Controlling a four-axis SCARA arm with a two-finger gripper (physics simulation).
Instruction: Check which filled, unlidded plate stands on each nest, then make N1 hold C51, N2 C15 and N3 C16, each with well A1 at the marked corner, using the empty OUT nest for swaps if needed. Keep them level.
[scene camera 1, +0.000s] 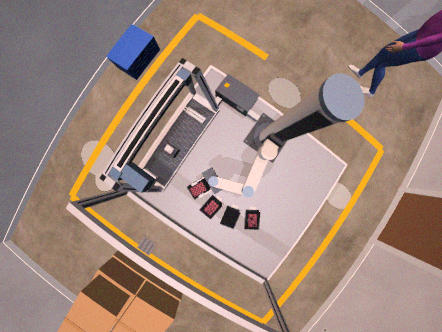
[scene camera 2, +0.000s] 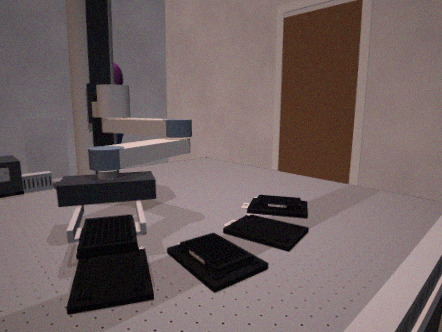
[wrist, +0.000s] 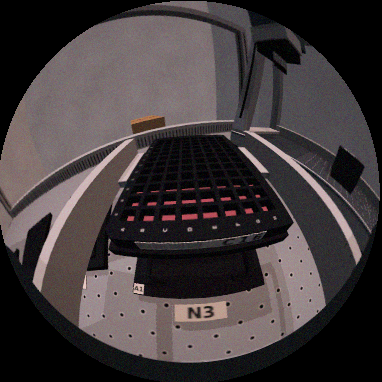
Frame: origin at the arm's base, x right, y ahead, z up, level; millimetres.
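Seen in the pictures: gripper, fingertip midpoint: (scene camera 1: 195, 191) (scene camera 2: 107, 232) (wrist: 190, 141).
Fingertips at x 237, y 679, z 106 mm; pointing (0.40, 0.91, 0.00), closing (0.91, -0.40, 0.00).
Note:
Pixels of each thing's top centre, then the offset from my fingertips to it. "spot": a spot on its surface instead. Level surfaces: height alone.
- nest N3, middle of its top: (wrist: 194, 218) (scene camera 2: 112, 268) (scene camera 1: 199, 188) dx -10, dy -22, dz -76 mm
- nest's A1 tag, surface spot: (wrist: 139, 288) spot: dx -90, dy -70, dz -81 mm
- empty nest, middle of its top: (scene camera 2: 266, 225) (wrist: 29, 244) (scene camera 1: 230, 217) dx -355, dy +34, dz -76 mm
- slatted deck, its level: dz -45 mm
- table, its level: dz -94 mm
- dark grey box, surface spot: (scene camera 1: 237, 94) spot: dx +156, dy -784, dz +21 mm
My gripper (scene camera 2: 107, 231) (wrist: 190, 141) is shut on a filled, unlidded black plate (scene camera 1: 198, 188) (scene camera 2: 107, 234) (wrist: 192, 200) with red wells. Its end label looks like C16, the last character blurred. It is held level above nest N3 (scene camera 2: 111, 287) (wrist: 200, 287), a gap showing beneath. The nest's A1 tag (wrist: 139, 288) is at the near left corner in the wrist view; the plate's letter A is on that side. A filled plate (scene camera 1: 211, 206) (scene camera 2: 212, 251) sits on the neighbouring nest, then an empty nest (scene camera 1: 230, 217) (scene camera 2: 265, 231), then another filled plate (scene camera 1: 252, 219) (scene camera 2: 277, 202). Their codes are unreadable.
A slatted deck (scene camera 1: 175, 145) with a raised frame borders the table (scene camera 1: 295, 200). A dark grey box (scene camera 1: 237, 94) stands at the table edge near the arm's column (scene camera 1: 305, 112). A blue bin (scene camera 1: 132, 51), cartons (scene camera 1: 135, 310) and a person (scene camera 1: 430, 41) are off the table.

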